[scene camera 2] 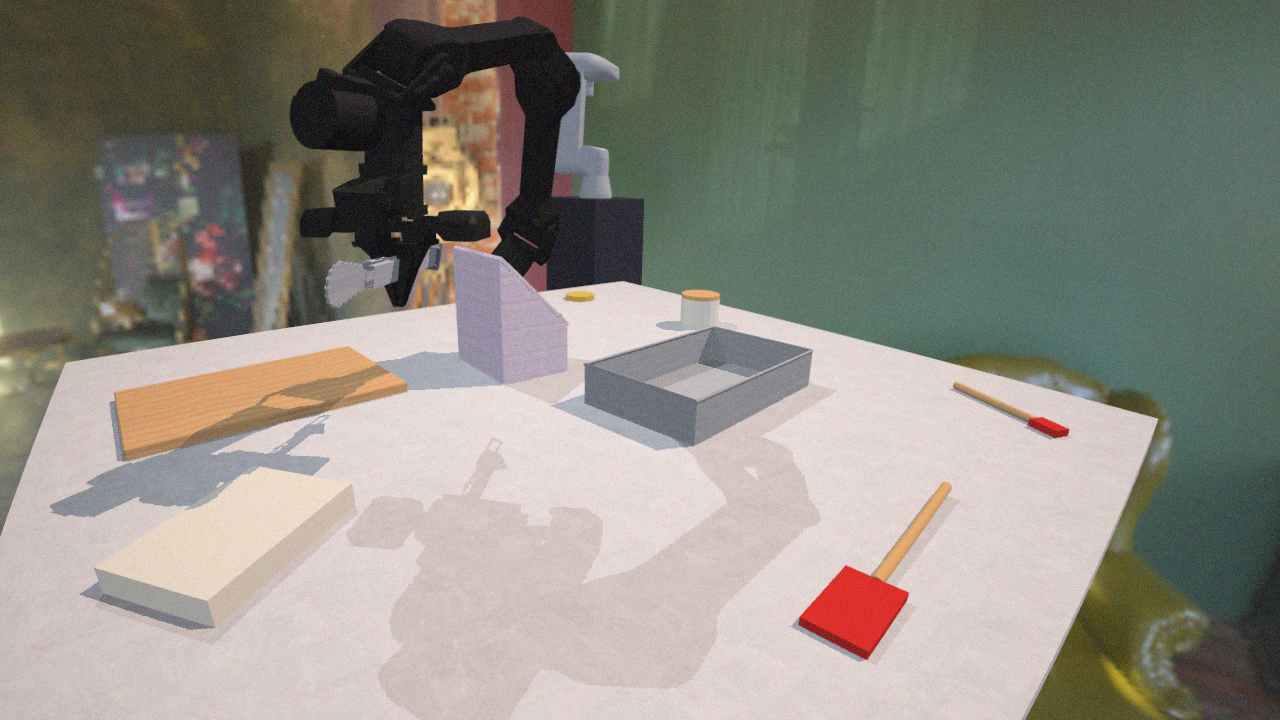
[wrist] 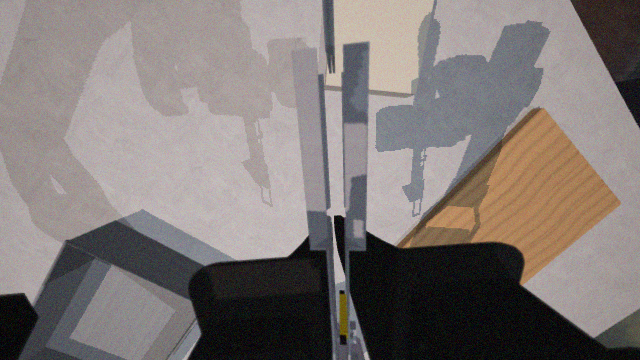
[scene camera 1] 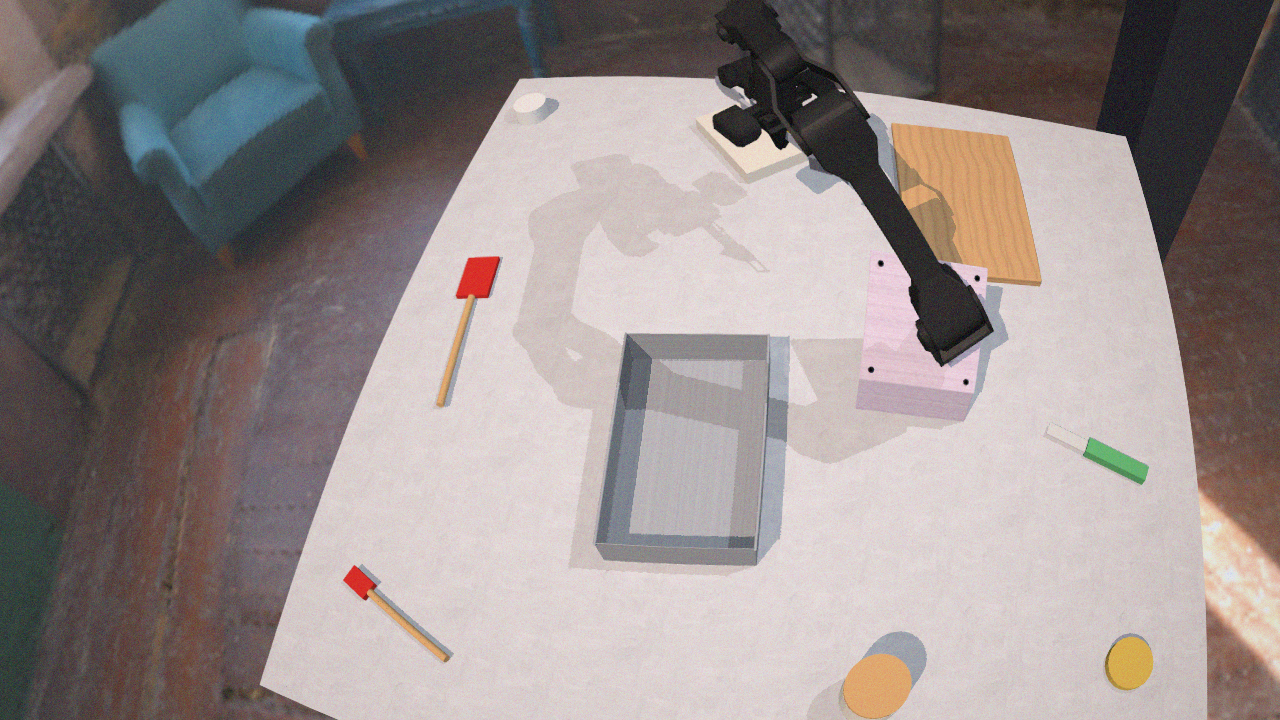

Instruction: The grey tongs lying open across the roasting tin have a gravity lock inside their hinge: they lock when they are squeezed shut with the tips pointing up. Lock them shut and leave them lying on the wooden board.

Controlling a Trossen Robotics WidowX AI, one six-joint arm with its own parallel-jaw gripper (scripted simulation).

Labels:
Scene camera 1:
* my gripper
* cream block
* green-handled knife
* wooden board
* grey roasting tin

